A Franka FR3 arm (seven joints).
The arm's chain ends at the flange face. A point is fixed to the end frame.
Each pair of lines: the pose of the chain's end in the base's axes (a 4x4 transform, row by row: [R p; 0 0 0 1], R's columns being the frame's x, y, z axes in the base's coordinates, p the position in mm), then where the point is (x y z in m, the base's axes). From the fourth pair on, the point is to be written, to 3 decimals.
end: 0.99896 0.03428 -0.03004 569.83; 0.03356 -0.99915 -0.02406 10.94; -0.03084 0.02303 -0.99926 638.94; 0 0 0 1
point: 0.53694 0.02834 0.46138
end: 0.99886 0.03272 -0.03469 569.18; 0.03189 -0.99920 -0.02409 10.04; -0.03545 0.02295 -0.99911 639.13; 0 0 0 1
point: 0.53550 0.02748 0.46172
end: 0.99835 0.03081 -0.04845 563.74; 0.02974 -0.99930 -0.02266 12.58; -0.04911 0.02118 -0.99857 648.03; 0 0 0 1
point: 0.52766 0.03033 0.47112
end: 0.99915 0.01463 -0.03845 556.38; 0.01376 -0.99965 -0.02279 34.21; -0.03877 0.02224 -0.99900 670.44; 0 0 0 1
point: 0.522 0.052 0.493
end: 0.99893 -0.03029 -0.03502 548.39; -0.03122 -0.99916 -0.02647 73.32; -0.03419 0.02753 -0.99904 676.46; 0 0 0 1
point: 0.516 0.092 0.499
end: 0.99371 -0.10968 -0.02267 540.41; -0.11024 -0.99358 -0.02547 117.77; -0.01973 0.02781 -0.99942 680.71; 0 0 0 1
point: 0.512 0.139 0.503
